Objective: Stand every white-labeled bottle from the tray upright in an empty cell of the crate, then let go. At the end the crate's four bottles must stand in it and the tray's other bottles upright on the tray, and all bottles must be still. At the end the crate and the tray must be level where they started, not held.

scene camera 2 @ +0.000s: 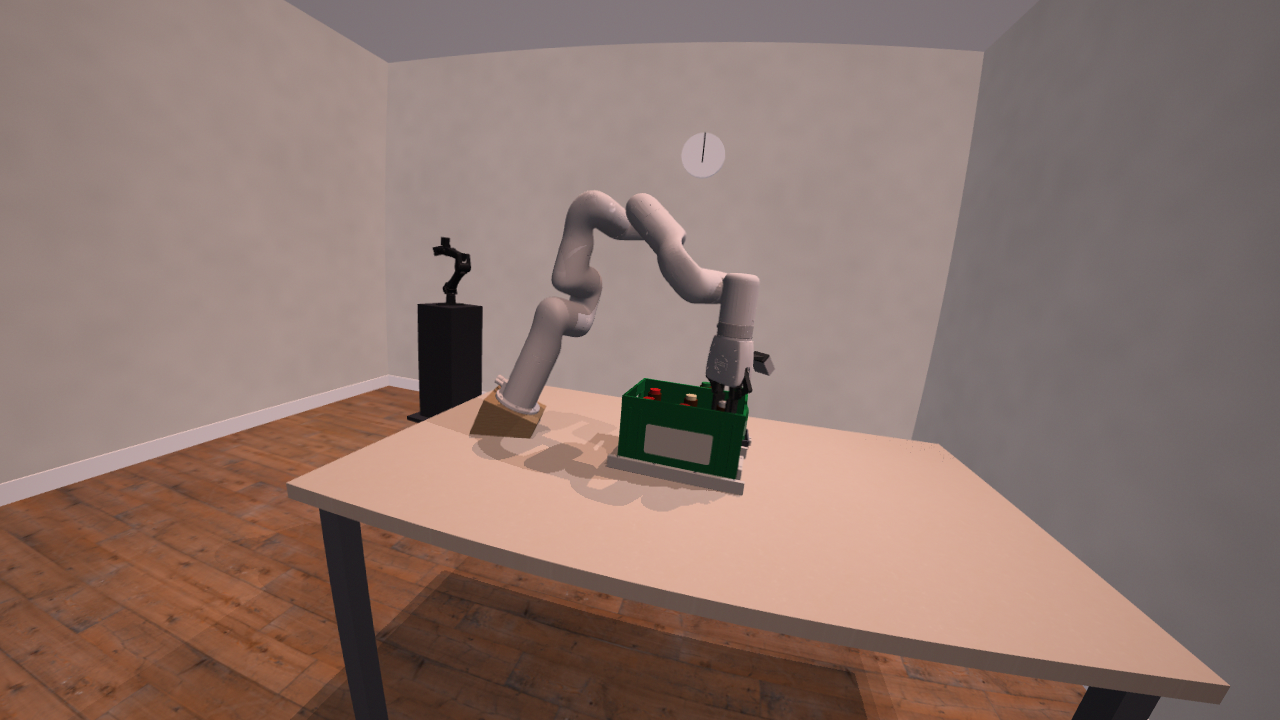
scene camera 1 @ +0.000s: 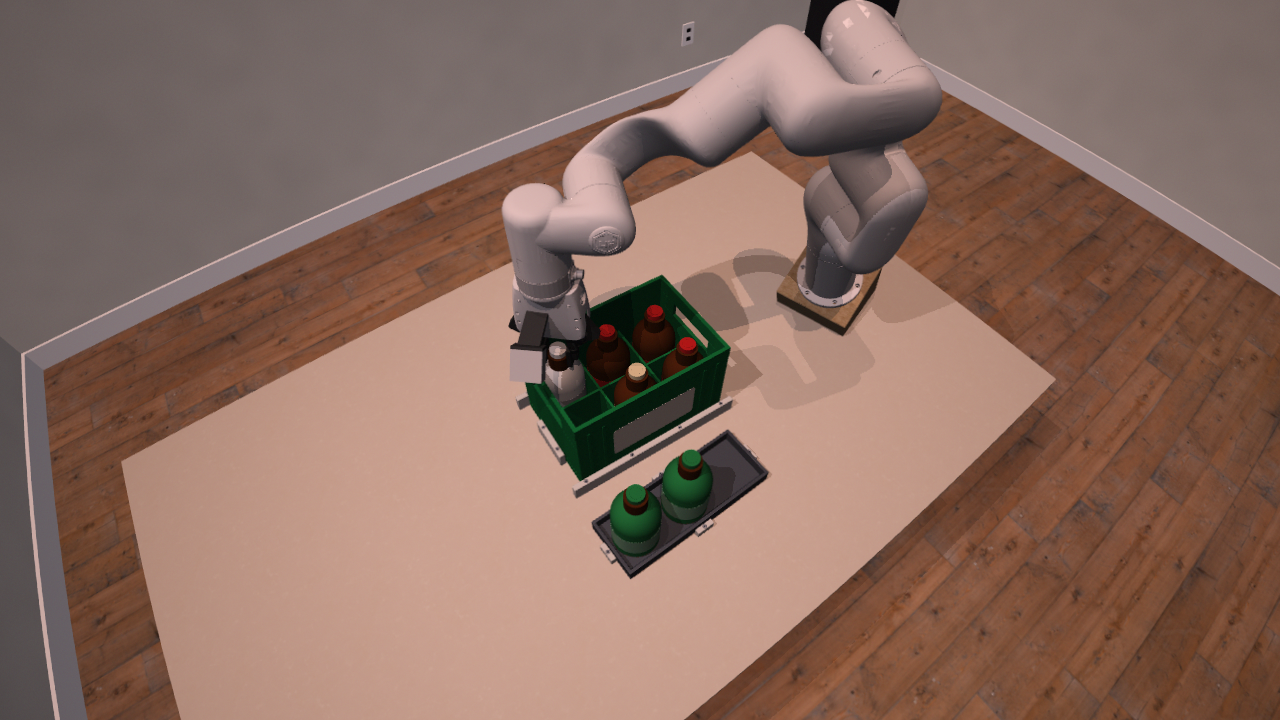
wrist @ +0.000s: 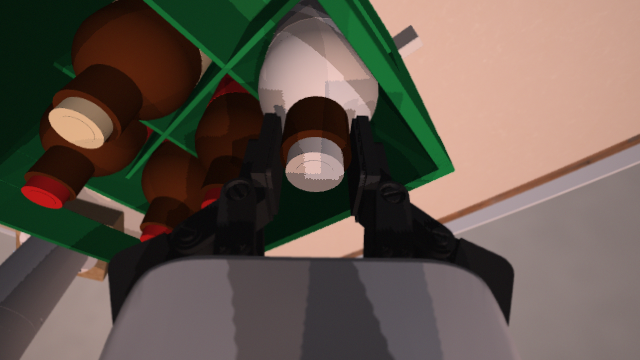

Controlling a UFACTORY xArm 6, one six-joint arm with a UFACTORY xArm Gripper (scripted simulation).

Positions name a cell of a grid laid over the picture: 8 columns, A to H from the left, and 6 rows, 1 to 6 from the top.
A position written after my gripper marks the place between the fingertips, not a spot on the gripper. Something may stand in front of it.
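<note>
My gripper is visible in scene camera 1 (scene camera 1: D3), in scene camera 2 (scene camera 2: E4) and in the wrist view (wrist: D3). A white-labeled bottle (scene camera 1: D4) is visible too, also in the wrist view (wrist: D2). A crate (scene camera 1: D4) appears in scene camera 2 (scene camera 2: E4) and in the wrist view (wrist: A1) as well.
</note>
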